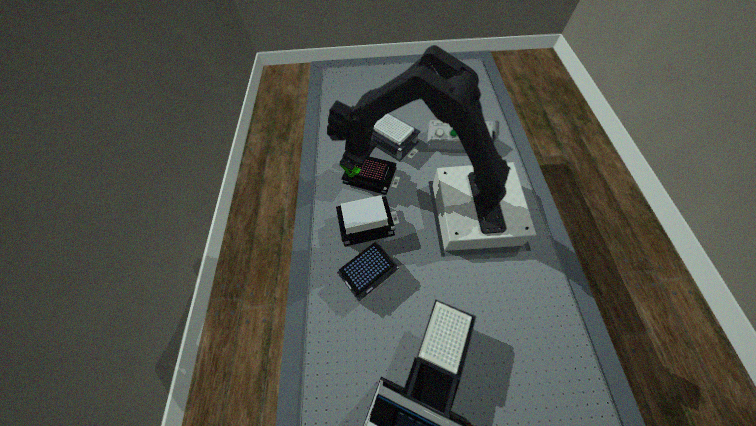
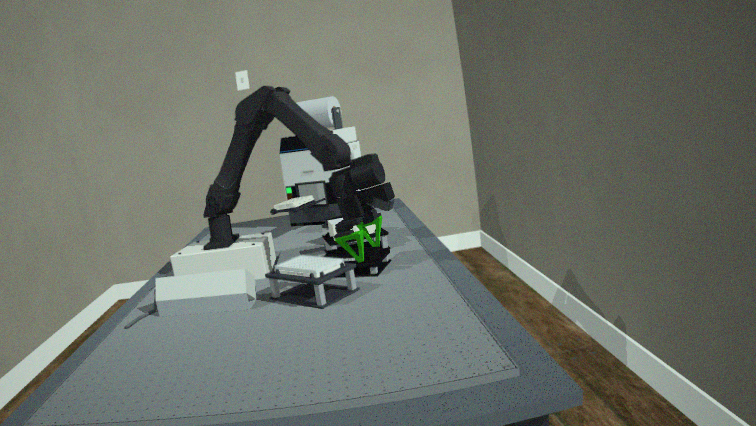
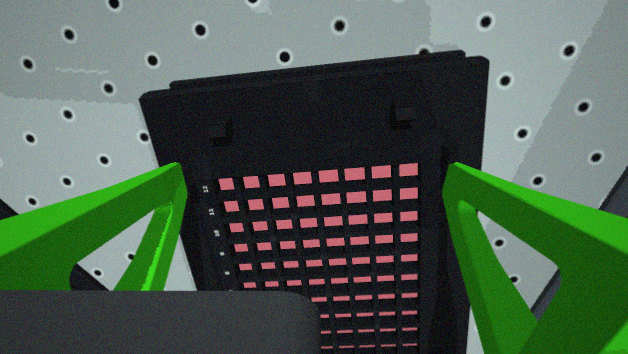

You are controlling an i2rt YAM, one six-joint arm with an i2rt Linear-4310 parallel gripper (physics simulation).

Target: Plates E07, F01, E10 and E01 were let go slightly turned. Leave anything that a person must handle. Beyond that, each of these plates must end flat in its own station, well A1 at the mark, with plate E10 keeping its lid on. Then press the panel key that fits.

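Note:
My gripper (image 1: 350, 169) (image 2: 362, 241) (image 3: 314, 177) is open, its green fingers on either side of the end of a black plate with pink wells (image 1: 375, 169) (image 3: 316, 228), apart from its sides. That plate lies in a black station (image 3: 307, 96), nearly square to it. A white lidded plate (image 1: 364, 213) sits in the station in front of it. A black plate with blue wells (image 1: 367, 266) lies turned at an angle further forward. A white plate (image 1: 393, 128) (image 2: 309, 264) rests on a raised stand. The key panel (image 1: 441, 131) is beside the arm.
The white arm base (image 1: 460, 222) (image 2: 222, 257) stands mid-table. A plate reader (image 2: 306, 164) at the near end holds another white plate (image 1: 446, 337) on its tray. The perforated table (image 1: 528, 328) is bordered by wood floor.

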